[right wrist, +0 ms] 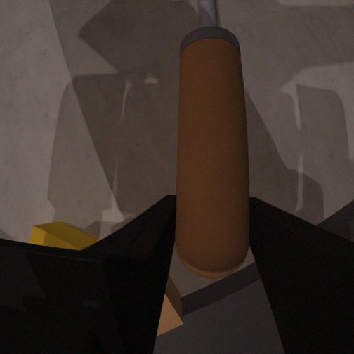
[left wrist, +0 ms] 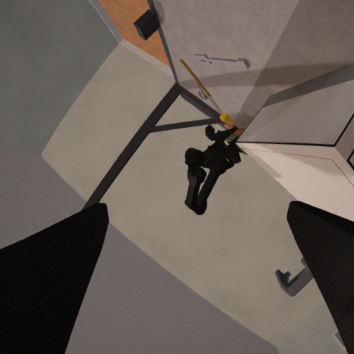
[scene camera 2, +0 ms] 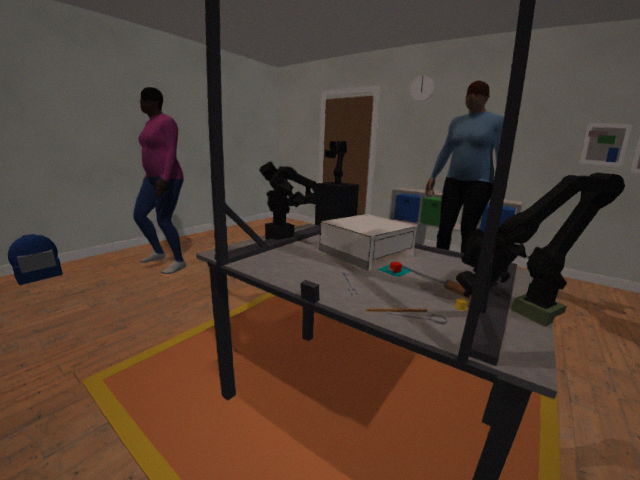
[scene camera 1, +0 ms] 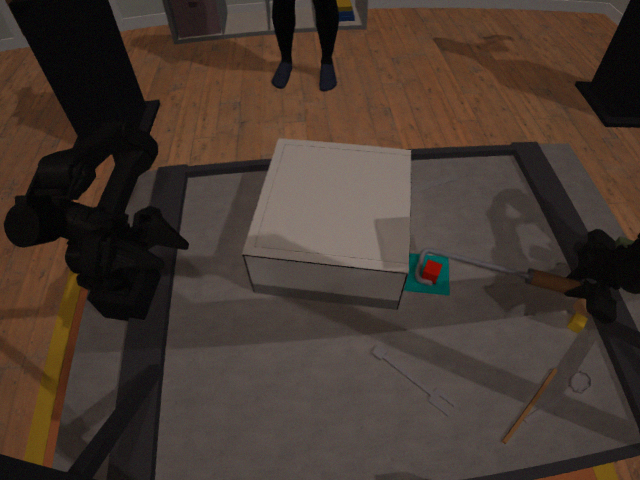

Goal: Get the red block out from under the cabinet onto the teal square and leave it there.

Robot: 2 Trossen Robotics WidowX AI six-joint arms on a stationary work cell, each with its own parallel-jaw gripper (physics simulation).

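Places are measured from the left arm's base along level axes (x ahead, y left, z up), in millimetres.
Pixels of known places: left gripper, between the fingertips: (scene camera 2: 297, 196) (scene camera 1: 176, 255); right gripper, between the fingertips: (scene camera 2: 468, 294) (scene camera 1: 566, 287); left arm's base, origin of its link: (scene camera 2: 279, 224); right arm's base, origin of its link: (scene camera 2: 540, 301).
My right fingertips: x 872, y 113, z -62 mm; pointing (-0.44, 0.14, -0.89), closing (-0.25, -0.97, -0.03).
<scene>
Ahead of a thing's pixels: the offset from my right fingertips to its top centre. "*": to the spot under its first point.
The red block @(dx -283, dy +11, dz +15 mm) (scene camera 1: 432, 270) (scene camera 2: 395, 266) is on the teal square @(* dx -256, dy -14, dz -16 mm) (scene camera 1: 443, 287) (scene camera 2: 402, 272), just right of the white cabinet @(dx -485, dy +82, dz +119 mm) (scene camera 1: 330, 206) (scene camera 2: 356, 235) in scene camera 1. The grey hook @(* dx -304, dy +31, dz -5 mm) (scene camera 1: 420, 263) at the end of a tool curves around the block's left side. My right gripper (scene camera 1: 574, 287) (right wrist: 210, 205) is shut on the tool's brown wooden handle @(dx -33, dy +8, dz +22 mm) (scene camera 1: 550, 281) (scene camera 2: 456, 287) (right wrist: 212, 150). My left gripper is open and empty, left of the cabinet. Whether the hook touches the block is hard to tell.
A yellow block @(dx +10, dy -77, dz +9 mm) (scene camera 1: 577, 322) (scene camera 2: 461, 304) (right wrist: 60, 235) and an orange-tan block (right wrist: 171, 310) lie near the right gripper. A grey wrench-like piece @(dx -317, dy -208, dz -8 mm) (scene camera 1: 410, 379), a wooden stick @(dx -104, dy -240, dz -9 mm) (scene camera 1: 529, 405) and scissors @(* dx -3, dy -193, dz -14 mm) (scene camera 1: 579, 381) (scene camera 2: 437, 318) lie toward the front. Dark frame posts (scene camera 2: 216, 129) rise from the table.
</scene>
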